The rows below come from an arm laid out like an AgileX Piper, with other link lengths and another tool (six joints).
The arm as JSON. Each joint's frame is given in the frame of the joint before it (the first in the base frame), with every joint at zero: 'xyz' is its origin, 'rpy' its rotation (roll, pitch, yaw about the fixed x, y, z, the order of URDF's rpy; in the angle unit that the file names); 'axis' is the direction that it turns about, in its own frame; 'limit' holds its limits. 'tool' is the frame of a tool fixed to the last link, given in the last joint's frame.
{
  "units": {
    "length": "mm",
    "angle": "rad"
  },
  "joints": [
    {
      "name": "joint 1",
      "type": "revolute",
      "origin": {
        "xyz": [
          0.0,
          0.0,
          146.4
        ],
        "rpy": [
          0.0,
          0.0,
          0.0
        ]
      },
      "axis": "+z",
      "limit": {
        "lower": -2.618,
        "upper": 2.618
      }
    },
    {
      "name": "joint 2",
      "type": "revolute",
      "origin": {
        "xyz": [
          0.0,
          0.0,
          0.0
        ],
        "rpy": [
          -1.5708,
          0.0,
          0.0
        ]
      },
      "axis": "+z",
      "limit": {
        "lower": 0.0,
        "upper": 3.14
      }
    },
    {
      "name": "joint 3",
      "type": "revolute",
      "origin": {
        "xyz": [
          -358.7,
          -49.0,
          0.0
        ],
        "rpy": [
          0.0,
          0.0,
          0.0
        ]
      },
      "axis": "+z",
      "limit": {
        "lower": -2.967,
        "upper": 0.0
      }
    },
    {
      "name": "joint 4",
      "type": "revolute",
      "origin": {
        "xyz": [
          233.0,
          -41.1,
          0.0
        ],
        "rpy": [
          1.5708,
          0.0,
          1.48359
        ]
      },
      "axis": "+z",
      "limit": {
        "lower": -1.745,
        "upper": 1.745
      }
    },
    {
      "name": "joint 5",
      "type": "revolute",
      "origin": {
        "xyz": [
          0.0,
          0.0,
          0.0
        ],
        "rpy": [
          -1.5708,
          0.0,
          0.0
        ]
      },
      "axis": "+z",
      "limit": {
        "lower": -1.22,
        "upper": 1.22
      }
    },
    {
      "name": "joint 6",
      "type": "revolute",
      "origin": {
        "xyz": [
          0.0,
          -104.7,
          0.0
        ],
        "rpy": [
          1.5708,
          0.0,
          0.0
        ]
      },
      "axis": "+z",
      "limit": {
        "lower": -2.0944,
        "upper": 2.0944
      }
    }
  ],
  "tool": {
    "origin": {
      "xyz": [
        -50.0,
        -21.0,
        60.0
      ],
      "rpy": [
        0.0,
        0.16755,
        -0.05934
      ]
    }
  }
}
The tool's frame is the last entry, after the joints.
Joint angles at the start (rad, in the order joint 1, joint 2, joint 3, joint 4, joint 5, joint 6):
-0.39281 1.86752 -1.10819 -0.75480 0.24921 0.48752
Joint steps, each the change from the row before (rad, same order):
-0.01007 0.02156 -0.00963 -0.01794 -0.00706 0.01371
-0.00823 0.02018 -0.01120 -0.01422 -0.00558 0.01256
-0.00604 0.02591 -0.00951 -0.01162 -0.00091 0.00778
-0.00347 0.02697 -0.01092 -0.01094 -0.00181 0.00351
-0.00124 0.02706 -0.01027 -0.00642 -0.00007 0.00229
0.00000 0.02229 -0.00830 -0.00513 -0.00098 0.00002
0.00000 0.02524 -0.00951 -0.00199 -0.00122 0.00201
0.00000 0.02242 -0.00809 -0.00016 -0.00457 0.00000
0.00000 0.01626 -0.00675 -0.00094 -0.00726 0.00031
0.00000 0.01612 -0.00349 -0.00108 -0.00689 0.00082
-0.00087 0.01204 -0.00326 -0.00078 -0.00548 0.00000
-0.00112 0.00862 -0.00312 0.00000 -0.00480 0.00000
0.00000 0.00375 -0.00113 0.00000 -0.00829 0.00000
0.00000 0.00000 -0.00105 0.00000 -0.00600 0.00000
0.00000 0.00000 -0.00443 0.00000 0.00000 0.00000
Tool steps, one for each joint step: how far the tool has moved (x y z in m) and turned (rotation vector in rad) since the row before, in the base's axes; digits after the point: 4 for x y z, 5 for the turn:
0.0028 -0.0060 -0.0063 -0.00015 0.00497 -0.00523
0.0030 -0.0054 -0.0054 0.00078 0.00284 -0.00555
0.0030 -0.0047 -0.0095 0.00261 0.01465 -0.00390
0.0040 -0.0034 -0.0097 0.00104 0.01509 0.00203
0.0039 -0.0024 -0.0104 0.00366 0.01629 0.00133
0.0034 -0.0013 -0.0087 0.00248 0.01348 0.00400
0.0036 -0.0015 -0.0100 0.00631 0.01313 0.00044
0.0034 -0.0009 -0.0089 0.00664 0.00932 0.00250
0.0031 -0.0004 -0.0059 0.00487 0.00278 0.00417
0.0022 -0.0001 -0.0070 0.00627 0.00576 0.00363
0.0016 -0.0005 -0.0050 0.00425 0.00364 0.00247
0.0013 -0.0006 -0.0033 0.00328 0.00099 0.00129
0.0014 0.0005 -0.0010 0.00284 -0.00457 0.00414
0.0010 0.0004 0.0008 0.00085 -0.00600 0.00299
0.0010 -0.0005 0.0014 -0.00182 -0.00404 0.00000

